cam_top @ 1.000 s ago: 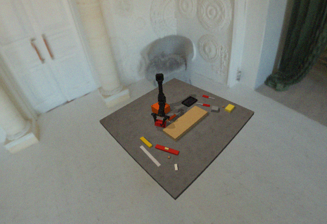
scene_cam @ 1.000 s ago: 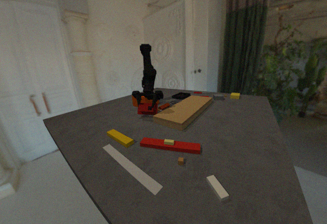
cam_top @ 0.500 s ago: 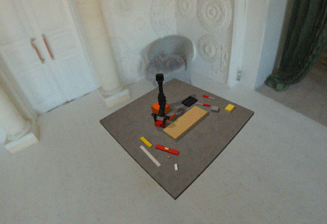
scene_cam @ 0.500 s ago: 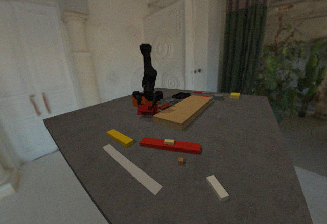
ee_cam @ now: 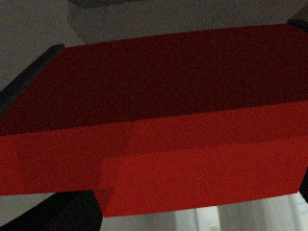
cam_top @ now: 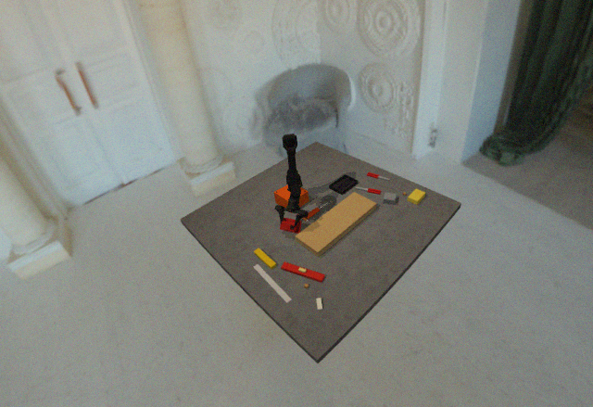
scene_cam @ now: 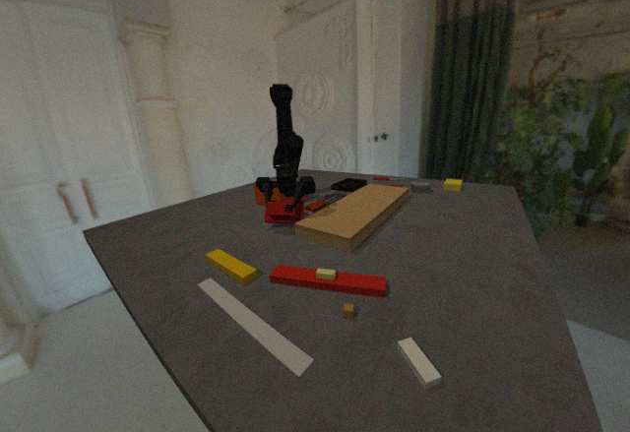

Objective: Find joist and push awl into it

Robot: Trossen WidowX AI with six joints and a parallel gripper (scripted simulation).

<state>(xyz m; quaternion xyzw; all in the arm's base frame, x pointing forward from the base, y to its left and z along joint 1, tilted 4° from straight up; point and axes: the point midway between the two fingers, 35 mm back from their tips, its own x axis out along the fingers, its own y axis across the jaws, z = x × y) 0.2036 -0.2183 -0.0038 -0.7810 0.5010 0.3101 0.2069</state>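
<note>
Now: the red stud finder 1 cm ahead of my gripper tip, 1 cm to the left of it and 1 cm below it. Round my gripper tip: red level: 25 cm ahead, 14 cm to the right, 6 cm below; then yellow bar: 4 cm ahead, 21 cm to the right, 7 cm below; then orange-handled awl: 2 cm behind, 27 cm to the left, 6 cm below.
</note>
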